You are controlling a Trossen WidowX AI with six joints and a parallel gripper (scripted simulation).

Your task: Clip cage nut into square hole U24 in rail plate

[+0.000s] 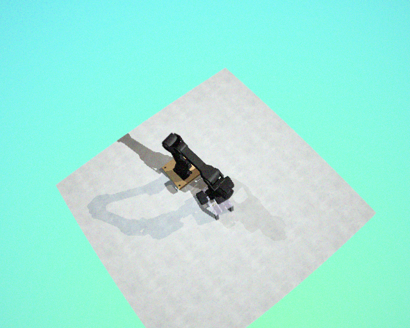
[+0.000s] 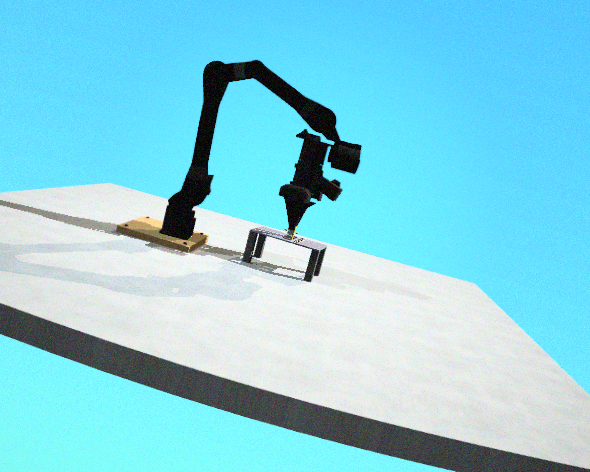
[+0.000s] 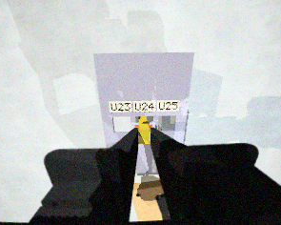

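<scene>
The cage nut is 1 cm below my gripper tip.
</scene>
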